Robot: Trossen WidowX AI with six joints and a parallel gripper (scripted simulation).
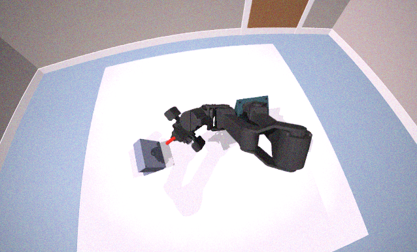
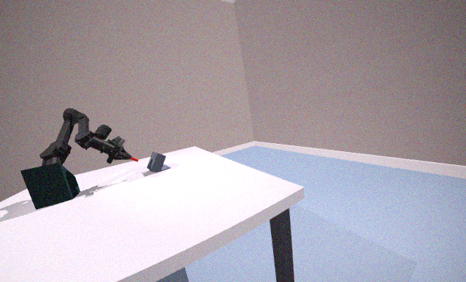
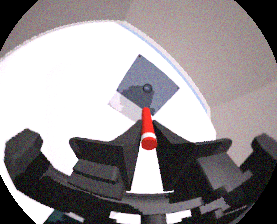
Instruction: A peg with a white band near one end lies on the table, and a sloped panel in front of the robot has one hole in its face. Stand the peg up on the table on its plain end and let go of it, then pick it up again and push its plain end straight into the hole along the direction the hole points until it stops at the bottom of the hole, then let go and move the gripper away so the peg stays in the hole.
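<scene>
Right now my gripper tip is 130 mm short of the grey sloped panel, 20 mm to the right of it and 60 mm above it. From my gripper tip the other things lie so: red peg (10 mm behind, 10 mm above).
</scene>
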